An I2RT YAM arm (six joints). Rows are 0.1 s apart.
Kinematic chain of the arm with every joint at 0, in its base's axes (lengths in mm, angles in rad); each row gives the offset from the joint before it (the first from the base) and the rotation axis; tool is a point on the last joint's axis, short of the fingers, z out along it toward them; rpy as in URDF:
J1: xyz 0 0 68 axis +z
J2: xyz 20 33.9 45.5 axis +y
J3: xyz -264 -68.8 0 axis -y
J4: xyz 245 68.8 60 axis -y
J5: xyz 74 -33.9 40.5 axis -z
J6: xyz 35.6 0 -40.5 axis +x
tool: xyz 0 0 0 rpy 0 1.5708 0
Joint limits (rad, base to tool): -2.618..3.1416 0..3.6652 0..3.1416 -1.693..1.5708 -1.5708..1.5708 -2.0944..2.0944
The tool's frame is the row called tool.
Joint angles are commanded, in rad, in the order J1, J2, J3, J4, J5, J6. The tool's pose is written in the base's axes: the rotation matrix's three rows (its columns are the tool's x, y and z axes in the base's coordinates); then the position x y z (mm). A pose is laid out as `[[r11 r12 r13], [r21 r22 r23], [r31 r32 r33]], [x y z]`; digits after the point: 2 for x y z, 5 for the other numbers.
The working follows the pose.
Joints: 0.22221, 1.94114, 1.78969, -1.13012, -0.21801, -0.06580
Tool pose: [[-0.91477 -0.33622 0.22394], [-0.27250 0.92281 0.27234], [-0.29822 0.18810 -0.93578]], [386.34 95.18 277.71]
Where each joint sits with the arm in this pose, in the base's axes (m; each line is computed from the numbers above, not from the rounded line before):
J1: 0.0000 0.0000 0.0680
J2: 0.0120 0.0375 0.1135
J3: 0.1204 -0.0086 0.3596
J4: 0.3503 0.1139 0.3820
J5: 0.4162 0.0940 0.3226
J6: 0.3863 0.0952 0.2777
the tool: 0.3863 0.0952 0.2777

